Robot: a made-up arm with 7 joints.
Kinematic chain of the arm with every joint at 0, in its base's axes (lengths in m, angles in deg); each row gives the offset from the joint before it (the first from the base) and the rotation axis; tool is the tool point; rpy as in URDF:
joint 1: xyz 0 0 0.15 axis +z
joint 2: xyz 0 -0.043 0.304 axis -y
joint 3: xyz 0 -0.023 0.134 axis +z
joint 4: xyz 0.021 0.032 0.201 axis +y
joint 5: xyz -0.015 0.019 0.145 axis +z
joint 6: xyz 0 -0.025 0.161 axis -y
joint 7: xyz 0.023 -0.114 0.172 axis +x
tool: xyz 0 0 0 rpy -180 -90 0
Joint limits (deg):
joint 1: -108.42..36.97
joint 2: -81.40..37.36
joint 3: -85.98..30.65
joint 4: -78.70..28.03
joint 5: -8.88..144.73
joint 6: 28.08..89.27
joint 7: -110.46..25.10
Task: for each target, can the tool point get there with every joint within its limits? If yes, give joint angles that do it. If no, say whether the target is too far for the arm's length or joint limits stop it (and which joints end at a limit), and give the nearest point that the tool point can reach.
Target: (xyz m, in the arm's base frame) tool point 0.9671 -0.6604 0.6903
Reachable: no: too far | nearest point 0.6783 -0.4632 0.6197 | short by 0.357 m
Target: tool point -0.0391 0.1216 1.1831
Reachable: yes | joints -97.12 -1.01 -61.20 9.56 7.15 75.65 -51.75
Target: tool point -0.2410 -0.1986 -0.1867
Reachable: no: joint limits stop it (at a limit: joint 1, joint 2, joint 4, joint 5, joint 6) | nearest point -0.2962 -0.5113 0.1775 | short by 0.483 m
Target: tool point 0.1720 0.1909 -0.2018
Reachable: no: joint limits stop it (at a limit: joint 1, joint 2, joint 4, joint 5, joint 6) | nearest point 0.4657 0.3433 0.1785 | short by 0.504 m
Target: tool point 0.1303 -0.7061 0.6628
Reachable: yes | joints -68.13 -57.36 1.02 5.32 98.95 70.34 -98.22
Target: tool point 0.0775 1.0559 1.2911
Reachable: no: too far | nearest point 0.0450 0.6137 0.9881 | short by 0.537 m
